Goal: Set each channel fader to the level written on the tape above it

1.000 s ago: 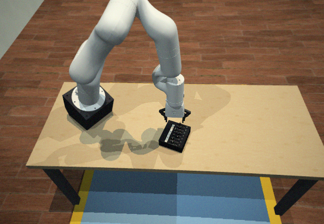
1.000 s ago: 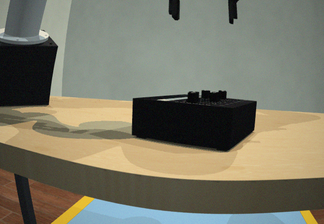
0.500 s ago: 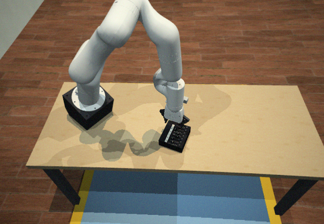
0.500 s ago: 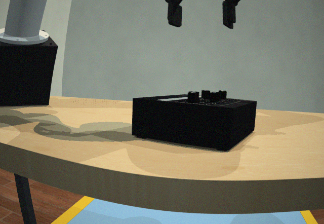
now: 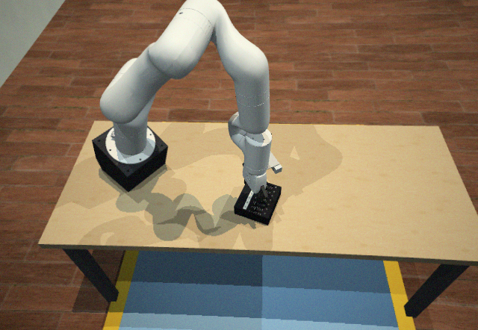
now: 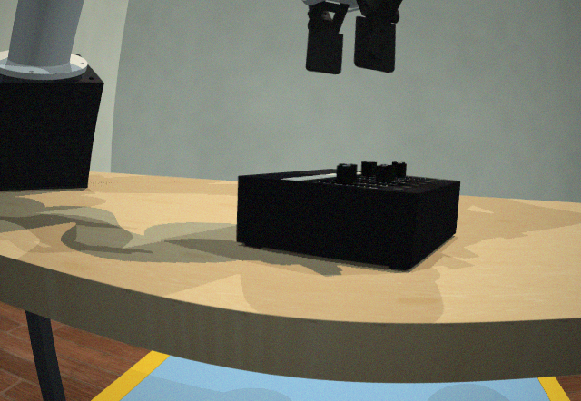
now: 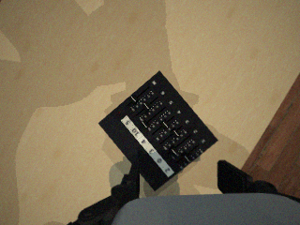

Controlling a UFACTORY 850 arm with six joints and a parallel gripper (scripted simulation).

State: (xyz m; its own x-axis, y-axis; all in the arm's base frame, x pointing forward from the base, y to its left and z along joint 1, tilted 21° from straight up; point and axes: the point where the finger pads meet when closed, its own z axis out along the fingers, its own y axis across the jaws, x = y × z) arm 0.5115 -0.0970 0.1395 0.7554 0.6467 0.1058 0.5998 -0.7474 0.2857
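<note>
My gripper is now 3 cm short of the master fader, 10 cm to the right of it and 9 cm above it.
</note>
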